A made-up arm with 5 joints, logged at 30 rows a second.
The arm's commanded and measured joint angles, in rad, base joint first. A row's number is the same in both.
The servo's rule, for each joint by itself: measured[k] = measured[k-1] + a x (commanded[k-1-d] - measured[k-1]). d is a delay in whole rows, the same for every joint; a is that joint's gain. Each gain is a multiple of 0.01, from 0.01 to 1. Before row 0 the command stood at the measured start. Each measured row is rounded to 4 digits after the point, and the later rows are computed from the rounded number. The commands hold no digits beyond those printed.
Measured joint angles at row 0:
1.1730 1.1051 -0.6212 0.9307 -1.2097
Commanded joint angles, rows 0 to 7:
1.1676 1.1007 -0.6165 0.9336 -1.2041
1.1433 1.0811 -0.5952 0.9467 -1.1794
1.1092 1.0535 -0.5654 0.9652 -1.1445
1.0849 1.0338 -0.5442 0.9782 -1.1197
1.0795 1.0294 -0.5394 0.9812 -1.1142
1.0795 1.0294 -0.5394 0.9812 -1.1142
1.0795 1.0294 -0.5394 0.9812 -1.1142
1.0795 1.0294 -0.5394 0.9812 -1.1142
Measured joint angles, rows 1 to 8:
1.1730 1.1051 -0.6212 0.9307 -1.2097
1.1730 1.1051 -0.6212 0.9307 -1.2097
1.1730 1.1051 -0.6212 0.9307 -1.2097
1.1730 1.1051 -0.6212 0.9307 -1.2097
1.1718 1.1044 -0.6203 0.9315 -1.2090
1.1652 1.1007 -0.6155 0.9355 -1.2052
1.1523 1.0931 -0.6060 0.9432 -1.1973
1.1368 1.0836 -0.5943 0.9523 -1.1872
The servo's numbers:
d 4
a 0.23 0.16 0.19 0.26 0.13

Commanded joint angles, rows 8 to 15:
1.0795 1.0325 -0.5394 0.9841 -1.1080
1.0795 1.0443 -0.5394 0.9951 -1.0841
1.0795 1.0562 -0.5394 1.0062 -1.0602
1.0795 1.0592 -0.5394 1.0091 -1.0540
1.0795 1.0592 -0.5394 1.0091 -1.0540
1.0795 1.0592 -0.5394 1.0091 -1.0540
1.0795 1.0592 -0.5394 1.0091 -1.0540
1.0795 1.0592 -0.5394 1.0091 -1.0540
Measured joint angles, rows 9 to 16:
1.1236 1.0749 -0.5839 0.9598 -1.1777
1.1135 1.0676 -0.5754 0.9654 -1.1694
1.1057 1.0615 -0.5686 0.9695 -1.1622
1.0997 1.0564 -0.5631 0.9725 -1.1560
1.0951 1.0526 -0.5586 0.9755 -1.1498
1.0915 1.0513 -0.5550 0.9806 -1.1413
1.0887 1.0521 -0.5520 0.9873 -1.1308
1.0866 1.0532 -0.5496 0.9930 -1.1208

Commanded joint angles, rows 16 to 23:
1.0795 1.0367 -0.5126 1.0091 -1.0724
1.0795 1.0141 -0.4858 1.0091 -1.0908
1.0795 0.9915 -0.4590 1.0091 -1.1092
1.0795 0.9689 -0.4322 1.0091 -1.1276
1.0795 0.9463 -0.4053 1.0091 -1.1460
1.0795 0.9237 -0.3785 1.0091 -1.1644
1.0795 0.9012 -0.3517 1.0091 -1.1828
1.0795 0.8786 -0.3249 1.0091 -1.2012
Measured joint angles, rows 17 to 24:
1.0850 1.0542 -0.5477 0.9972 -1.1121
1.0837 1.0550 -0.5461 1.0003 -1.1045
1.0827 1.0557 -0.5448 1.0026 -1.0979
1.0820 1.0563 -0.5438 1.0043 -1.0922
1.0814 1.0532 -0.5379 1.0055 -1.0896
1.0810 1.0469 -0.5280 1.0064 -1.0898
1.0807 1.0380 -0.5149 1.0071 -1.0923
1.0804 1.0269 -0.4992 1.0076 -1.0969

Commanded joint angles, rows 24 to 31:
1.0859 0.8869 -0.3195 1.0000 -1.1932
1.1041 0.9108 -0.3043 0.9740 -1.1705
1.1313 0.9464 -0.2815 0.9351 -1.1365
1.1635 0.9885 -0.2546 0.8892 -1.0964
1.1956 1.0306 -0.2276 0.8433 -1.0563
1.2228 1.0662 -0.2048 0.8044 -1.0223
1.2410 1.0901 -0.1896 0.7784 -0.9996
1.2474 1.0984 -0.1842 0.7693 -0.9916
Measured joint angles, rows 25 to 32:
1.0802 1.0140 -0.4814 1.0080 -1.1033
1.0800 0.9996 -0.4618 1.0083 -1.1112
1.0799 0.9839 -0.4409 1.0085 -1.1205
1.0798 0.9671 -0.4189 1.0087 -1.1310
1.0812 0.9543 -0.4000 1.0064 -1.1391
1.0865 0.9473 -0.3818 0.9980 -1.1432
1.0968 0.9472 -0.3627 0.9816 -1.1423
1.1121 0.9538 -0.3422 0.9576 -1.1363

